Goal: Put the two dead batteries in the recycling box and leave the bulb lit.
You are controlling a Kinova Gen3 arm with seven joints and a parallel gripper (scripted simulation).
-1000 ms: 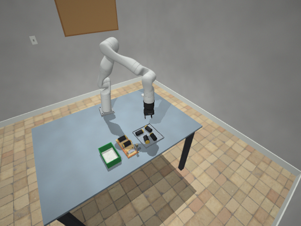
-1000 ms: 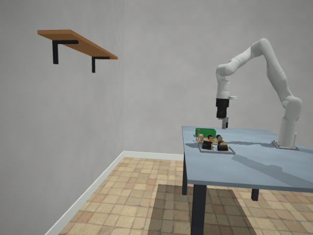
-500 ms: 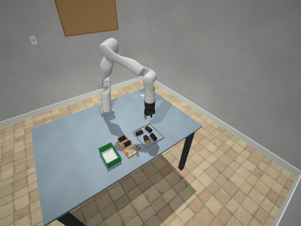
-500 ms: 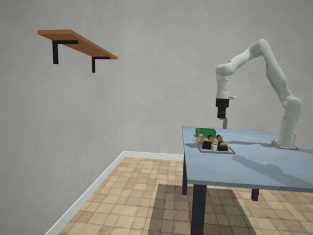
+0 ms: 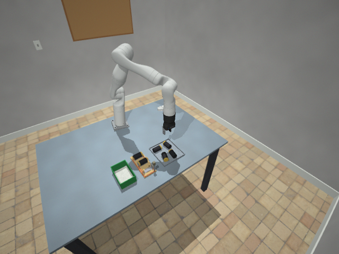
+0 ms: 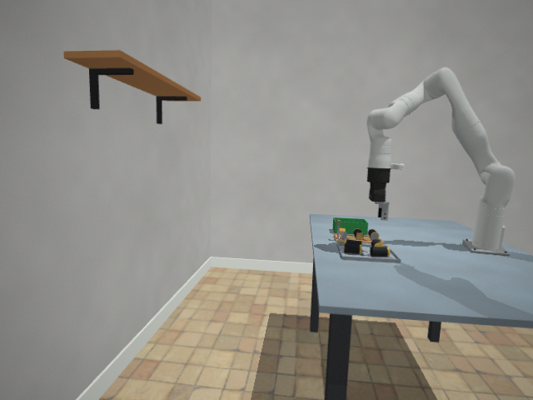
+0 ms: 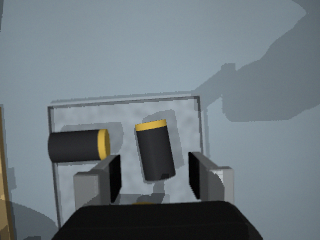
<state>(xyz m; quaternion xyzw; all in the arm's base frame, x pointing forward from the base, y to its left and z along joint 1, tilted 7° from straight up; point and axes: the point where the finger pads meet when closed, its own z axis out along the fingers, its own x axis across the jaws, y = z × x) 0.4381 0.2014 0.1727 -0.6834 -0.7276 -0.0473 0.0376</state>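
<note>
Right now my hand is 160 mm above the grey tray, 40 mm short of it and 30 mm to the left of it. Also, from my hand: green recycling box: 370 mm to the right, 140 mm below, 90 mm ahead.
</note>
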